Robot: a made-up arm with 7 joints. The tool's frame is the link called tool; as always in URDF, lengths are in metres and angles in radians. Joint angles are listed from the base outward.
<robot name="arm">
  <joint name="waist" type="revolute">
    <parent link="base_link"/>
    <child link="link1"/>
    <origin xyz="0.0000 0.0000 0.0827" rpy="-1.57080 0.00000 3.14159"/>
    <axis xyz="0 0 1"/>
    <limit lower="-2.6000" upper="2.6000"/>
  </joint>
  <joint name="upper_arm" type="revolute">
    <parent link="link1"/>
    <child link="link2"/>
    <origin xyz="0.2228 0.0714 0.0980" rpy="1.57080 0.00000 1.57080"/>
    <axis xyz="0 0 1"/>
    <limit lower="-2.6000" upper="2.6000"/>
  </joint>
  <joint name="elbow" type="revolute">
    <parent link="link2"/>
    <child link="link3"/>
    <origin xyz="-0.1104 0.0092 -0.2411" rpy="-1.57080 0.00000 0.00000"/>
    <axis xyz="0 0 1"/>
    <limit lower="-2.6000" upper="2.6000"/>
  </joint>
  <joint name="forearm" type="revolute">
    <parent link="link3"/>
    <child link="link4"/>
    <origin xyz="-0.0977 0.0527 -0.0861" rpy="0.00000 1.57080 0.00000"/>
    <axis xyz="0 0 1"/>
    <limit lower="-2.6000" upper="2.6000"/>
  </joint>
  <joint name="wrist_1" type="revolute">
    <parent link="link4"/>
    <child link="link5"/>
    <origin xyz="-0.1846 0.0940 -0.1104" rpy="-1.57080 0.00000 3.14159"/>
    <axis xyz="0 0 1"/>
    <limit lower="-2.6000" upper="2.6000"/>
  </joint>
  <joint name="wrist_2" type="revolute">
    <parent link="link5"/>
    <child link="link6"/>
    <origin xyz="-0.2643 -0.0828 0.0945" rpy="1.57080 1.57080 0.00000"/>
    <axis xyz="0 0 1"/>
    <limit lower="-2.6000" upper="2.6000"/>
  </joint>
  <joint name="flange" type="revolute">
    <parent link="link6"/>
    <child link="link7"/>
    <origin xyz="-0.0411 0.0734 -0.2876" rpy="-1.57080 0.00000 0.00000"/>
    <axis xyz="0 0 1"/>
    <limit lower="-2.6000" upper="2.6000"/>
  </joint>
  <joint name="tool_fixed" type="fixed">
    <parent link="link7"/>
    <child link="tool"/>
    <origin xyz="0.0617 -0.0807 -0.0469" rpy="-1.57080 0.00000 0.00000"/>
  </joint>
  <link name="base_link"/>
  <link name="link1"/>
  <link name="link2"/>
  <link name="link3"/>
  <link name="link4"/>
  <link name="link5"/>
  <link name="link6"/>
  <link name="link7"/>
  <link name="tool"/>
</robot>
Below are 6 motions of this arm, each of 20 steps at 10 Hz.
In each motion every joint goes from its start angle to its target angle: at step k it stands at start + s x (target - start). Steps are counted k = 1, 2, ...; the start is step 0. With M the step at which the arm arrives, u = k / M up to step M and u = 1 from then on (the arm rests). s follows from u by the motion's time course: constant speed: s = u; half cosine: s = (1 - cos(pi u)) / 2; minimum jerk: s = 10 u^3 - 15 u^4 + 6 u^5.
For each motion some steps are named. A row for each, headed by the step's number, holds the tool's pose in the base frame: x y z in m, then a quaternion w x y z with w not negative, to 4 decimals.
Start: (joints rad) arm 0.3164 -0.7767 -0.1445 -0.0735 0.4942 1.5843 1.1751
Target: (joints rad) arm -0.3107 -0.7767 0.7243 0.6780 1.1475 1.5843 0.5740
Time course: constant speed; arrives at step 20
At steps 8, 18, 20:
8: 0.0031 -0.1996 0.3810 0.5241 -0.3305 -0.2641 -0.7392
18: 0.0594 -0.1579 0.2767 0.3422 -0.4585 -0.0667 -0.8174
20: 0.0664 -0.1529 0.2531 0.3012 -0.4775 -0.0281 -0.8249

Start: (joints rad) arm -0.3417 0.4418 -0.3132 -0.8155 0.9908 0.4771 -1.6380
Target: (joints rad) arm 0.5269 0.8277 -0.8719 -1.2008 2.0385 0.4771 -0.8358
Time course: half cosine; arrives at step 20
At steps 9, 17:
9: -0.0011 -0.0860 0.0665 0.6005 -0.7345 0.2965 -0.1100
17: 0.1282 -0.2118 0.0425 0.5144 -0.8543 -0.0650 -0.0357

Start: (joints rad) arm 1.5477 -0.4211 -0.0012 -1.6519 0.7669 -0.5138 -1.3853
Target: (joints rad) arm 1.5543 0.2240 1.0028 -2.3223 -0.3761 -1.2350 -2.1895
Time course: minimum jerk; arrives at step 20
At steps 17, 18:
17: -0.3886 0.1514 -0.1579 0.2261 0.7752 -0.2011 0.5545
18: -0.3824 0.1627 -0.1658 0.2402 0.7670 -0.2124 0.5558

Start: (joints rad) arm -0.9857 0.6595 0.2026 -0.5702 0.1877 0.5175 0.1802
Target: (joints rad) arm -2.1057 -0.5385 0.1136 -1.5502 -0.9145 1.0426 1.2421
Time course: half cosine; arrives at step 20
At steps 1, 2, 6, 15, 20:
1: 0.1407 0.2614 0.1861 0.8878 -0.2884 0.2336 0.2722
2: 0.1551 0.2582 0.1907 0.8930 -0.2672 0.2425 0.2692
6: 0.3083 0.1969 0.1956 0.9191 -0.0709 0.3303 0.2027
15: 0.4431 -0.2734 -0.2980 0.7099 0.2753 0.5871 -0.2750
20: 0.3238 -0.3685 -0.4106 0.6290 0.2864 0.6200 -0.3713

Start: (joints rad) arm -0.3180 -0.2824 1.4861 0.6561 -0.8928 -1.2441 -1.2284
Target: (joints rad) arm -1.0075 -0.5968 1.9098 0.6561 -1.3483 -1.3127 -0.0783
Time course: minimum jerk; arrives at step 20
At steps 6, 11, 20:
6: -0.3782 -0.1761 0.2225 0.8585 -0.0072 -0.4561 0.2344
11: -0.3991 -0.1656 0.2740 0.7060 0.0583 -0.6827 0.1793
20: -0.4379 -0.1378 0.3128 0.5151 0.0595 -0.8451 0.1299

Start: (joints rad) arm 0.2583 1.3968 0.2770 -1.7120 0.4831 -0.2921 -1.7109
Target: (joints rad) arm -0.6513 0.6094 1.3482 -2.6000 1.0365 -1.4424 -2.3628
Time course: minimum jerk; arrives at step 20
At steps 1, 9, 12, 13, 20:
1: -0.0549 0.2417 0.1071 0.0774 0.9233 -0.3741 0.0386
9: -0.0917 0.1861 0.1960 0.2812 0.9510 0.1202 -0.0459
12: -0.1135 0.1215 0.2353 0.2665 0.8543 0.4429 0.0538
13: -0.1175 0.0967 0.2419 0.2458 0.8117 0.5199 0.1019
20: -0.1181 0.0201 0.2405 0.1724 0.6647 0.6772 0.2643

